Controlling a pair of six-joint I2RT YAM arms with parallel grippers.
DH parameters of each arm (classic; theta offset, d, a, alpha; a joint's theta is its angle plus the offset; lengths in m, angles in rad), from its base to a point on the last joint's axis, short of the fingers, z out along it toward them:
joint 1: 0 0.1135 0.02 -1.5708
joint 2: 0 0 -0.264 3.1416
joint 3: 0.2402 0 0.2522 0
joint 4: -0.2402 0 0.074 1.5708
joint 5: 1.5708 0 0 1.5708
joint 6: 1.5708 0.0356 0 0
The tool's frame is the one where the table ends.
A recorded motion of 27 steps. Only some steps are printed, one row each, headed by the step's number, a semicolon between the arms.
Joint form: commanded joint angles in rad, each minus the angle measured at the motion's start. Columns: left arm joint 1, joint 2, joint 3, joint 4, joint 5, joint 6; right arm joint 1, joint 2, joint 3, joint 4, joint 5, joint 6.
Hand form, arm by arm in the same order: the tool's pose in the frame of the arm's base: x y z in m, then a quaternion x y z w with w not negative. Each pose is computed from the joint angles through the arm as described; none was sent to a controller.
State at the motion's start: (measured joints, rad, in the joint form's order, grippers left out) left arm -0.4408 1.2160 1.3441 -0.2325 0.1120 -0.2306; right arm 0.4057 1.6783 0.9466 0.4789 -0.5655 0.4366
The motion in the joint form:
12: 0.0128 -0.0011 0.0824 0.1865 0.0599 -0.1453; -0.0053 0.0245 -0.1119 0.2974 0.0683 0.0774
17: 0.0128 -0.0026 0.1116 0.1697 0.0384 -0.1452; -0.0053 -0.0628 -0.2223 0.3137 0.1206 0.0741
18: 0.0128 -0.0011 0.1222 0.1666 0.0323 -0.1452; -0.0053 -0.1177 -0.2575 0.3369 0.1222 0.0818
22: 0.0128 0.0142 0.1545 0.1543 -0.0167 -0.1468; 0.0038 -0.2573 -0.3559 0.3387 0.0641 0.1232
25: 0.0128 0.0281 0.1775 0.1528 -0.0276 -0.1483; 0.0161 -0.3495 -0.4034 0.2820 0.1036 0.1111
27: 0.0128 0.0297 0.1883 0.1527 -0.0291 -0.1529; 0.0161 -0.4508 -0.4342 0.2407 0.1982 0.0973
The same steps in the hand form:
12: 0.2363 -0.1145 0.4890 0.08227 0.64189 -0.34851 0.67805; 0.3283 0.1574 0.2174 -0.12489 0.72435 0.45146 0.50587
17: 0.2330 -0.1121 0.4973 0.07434 0.63735 -0.34374 0.68564; 0.3053 0.1459 0.2140 -0.10805 0.72990 0.43493 0.51614
18: 0.2323 -0.1116 0.5002 0.07208 0.63525 -0.34261 0.68839; 0.2951 0.1415 0.2227 -0.10900 0.71642 0.44039 0.53001
22: 0.2347 -0.1108 0.5058 0.05281 0.63491 -0.32974 0.69669; 0.2641 0.1333 0.2329 -0.12205 0.70048 0.47331 0.52001
25: 0.2369 -0.1114 0.5099 0.04817 0.63227 -0.32798 0.70024; 0.2473 0.1284 0.2364 -0.11569 0.70546 0.46174 0.52512
27: 0.2361 -0.1109 0.5130 0.04618 0.62889 -0.33017 0.70239; 0.2344 0.1192 0.2473 -0.09035 0.69981 0.43484 0.55948

